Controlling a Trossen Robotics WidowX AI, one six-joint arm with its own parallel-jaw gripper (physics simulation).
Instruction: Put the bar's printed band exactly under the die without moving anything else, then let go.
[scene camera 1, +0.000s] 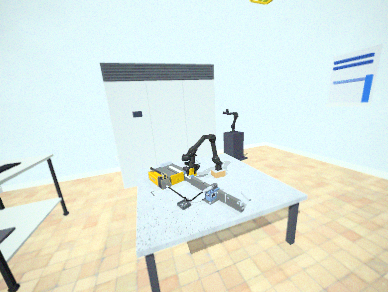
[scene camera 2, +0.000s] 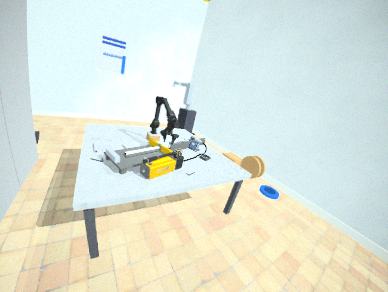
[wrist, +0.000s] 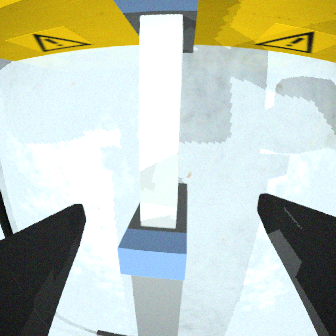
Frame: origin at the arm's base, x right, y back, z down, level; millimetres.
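Seen in the pictures: gripper, between the fingertips: (scene camera 2: 168, 143) (wrist: 171, 207); arm's base, origin of its link: (scene camera 1: 218, 169) (scene camera 2: 153, 132).
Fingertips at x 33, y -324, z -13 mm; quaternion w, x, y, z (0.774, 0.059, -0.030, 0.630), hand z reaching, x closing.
Note:
Pixels of each thing's top centre, then the offset from my fingertips to it. "spot": a spot on its surface instead.
- blue collar, a spot on its surface: (wrist: 152, 260) spot: dy -4, dx -25, dz -12 mm
- grey channel, a spot on its surface: (wrist: 157, 305) spot: dy +4, dx -86, dz +6 mm
- blue unit, a spot on its surface: (scene camera 1: 211, 195) spot: dy -32, dx -377, dz +23 mm
- yellow guard, a spot on its surface: (wrist: 245, 30) spot: dy +27, dx +104, dz +45 mm
- yellow box, a spot on its surface: (scene camera 2: 161, 168) spot: dy -324, dx +269, dz +24 mm
- small dark box, a spot on its surface: (scene camera 1: 184, 204) (scene camera 2: 204, 157) spot: dy -227, dx -282, dz +77 mm
The white bar (wrist: 160, 100) runs lengthwise between a blue-and-dark collar at the yellow guard and a blue collar (wrist: 152, 260) on the grey channel (wrist: 157, 305). Its printed band does not show in the wrist view. My gripper (wrist: 171, 207) (scene camera 1: 189, 169) (scene camera 2: 169, 140) is open and empty, one finger on each side of the bar, apart from it. A blue unit (scene camera 1: 211, 195) (scene camera 2: 194, 143) stands at the long grey rail (scene camera 1: 232, 201). The die cannot be made out in these views. A white strip (scene camera 2: 141, 150) lies in the grey frame in scene camera 2.
The yellow guard (wrist: 245, 30) carries warning signs. A yellow box (scene camera 2: 161, 168) sits beside the grey frame (scene camera 2: 113, 162). A small dark box (scene camera 1: 184, 204) (scene camera 2: 205, 157) with a cable lies near the blue unit. The arm's base stands on an orange block (scene camera 1: 218, 174) (scene camera 2: 153, 136).

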